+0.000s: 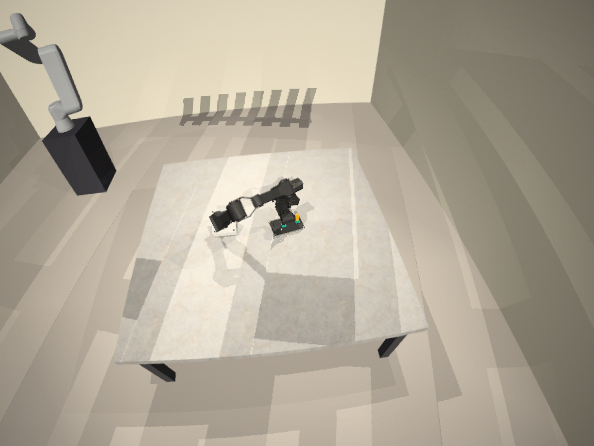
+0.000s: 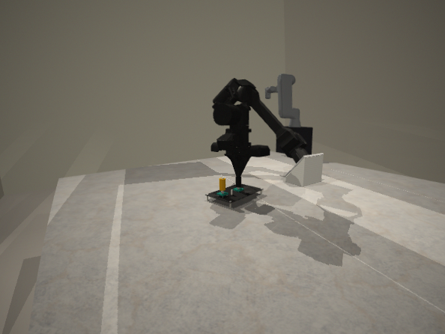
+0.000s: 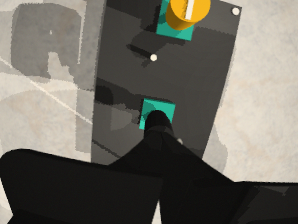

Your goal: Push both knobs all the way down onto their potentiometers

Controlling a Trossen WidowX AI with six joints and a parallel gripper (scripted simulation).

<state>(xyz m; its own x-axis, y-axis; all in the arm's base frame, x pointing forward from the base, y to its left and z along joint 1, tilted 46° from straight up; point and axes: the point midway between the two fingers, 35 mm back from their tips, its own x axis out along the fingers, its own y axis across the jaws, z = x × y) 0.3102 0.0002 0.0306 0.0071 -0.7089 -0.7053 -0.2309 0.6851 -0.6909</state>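
Now: gripper tip 20 mm above the black knob. Also, from my gripper tip: green potentiometer (30 mm below); orange knob (70 mm ahead, 20 mm to the left).
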